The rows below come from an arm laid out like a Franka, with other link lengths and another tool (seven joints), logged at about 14 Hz.
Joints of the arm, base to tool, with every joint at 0 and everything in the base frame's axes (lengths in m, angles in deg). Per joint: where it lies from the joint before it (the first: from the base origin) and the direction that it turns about. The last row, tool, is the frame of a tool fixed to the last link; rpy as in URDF.
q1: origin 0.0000 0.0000 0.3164 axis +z
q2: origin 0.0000 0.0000 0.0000 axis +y
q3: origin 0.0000 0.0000 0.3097 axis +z
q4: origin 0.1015 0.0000 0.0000 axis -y
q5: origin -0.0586 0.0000 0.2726 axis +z
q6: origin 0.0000 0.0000 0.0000 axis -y
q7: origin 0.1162 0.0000 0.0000 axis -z
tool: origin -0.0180 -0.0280 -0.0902 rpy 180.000 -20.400 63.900
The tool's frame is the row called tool.
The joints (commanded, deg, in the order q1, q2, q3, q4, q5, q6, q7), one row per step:
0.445 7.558 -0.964 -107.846 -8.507 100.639 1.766
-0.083 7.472 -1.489 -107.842 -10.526 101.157 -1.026
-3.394 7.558 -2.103 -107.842 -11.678 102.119 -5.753
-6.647 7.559 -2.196 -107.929 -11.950 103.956 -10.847
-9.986 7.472 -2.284 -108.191 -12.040 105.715 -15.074
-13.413 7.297 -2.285 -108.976 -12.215 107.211 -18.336
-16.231 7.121 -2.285 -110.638 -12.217 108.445 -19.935
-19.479 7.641 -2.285 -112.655 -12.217 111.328 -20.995
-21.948 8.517 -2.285 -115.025 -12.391 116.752 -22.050
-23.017 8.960 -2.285 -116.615 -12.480 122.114 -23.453
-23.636 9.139 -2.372 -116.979 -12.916 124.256 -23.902
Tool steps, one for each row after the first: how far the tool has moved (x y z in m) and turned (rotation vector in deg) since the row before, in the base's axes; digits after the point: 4 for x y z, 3 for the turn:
0.0019 -0.0117 0.0025 -1.175 -0.118 2.563
-0.0002 -0.0355 0.0010 0.043 0.050 1.255
-0.0001 -0.0297 0.0018 0.862 -0.780 1.995
-0.0034 -0.0299 0.0015 0.680 -0.811 1.018
-0.0078 -0.0291 -0.0013 0.437 -0.291 0.086
-0.0112 -0.0221 -0.0072 0.527 0.477 -1.041
-0.0110 -0.0250 -0.0129 0.385 -0.207 -1.685
-0.0054 -0.0186 -0.0138 -0.200 -1.910 -0.354
0.0012 -0.0080 -0.0048 -0.613 -2.939 1.327
0.0000 -0.0058 0.0002 -0.705 -1.278 0.384

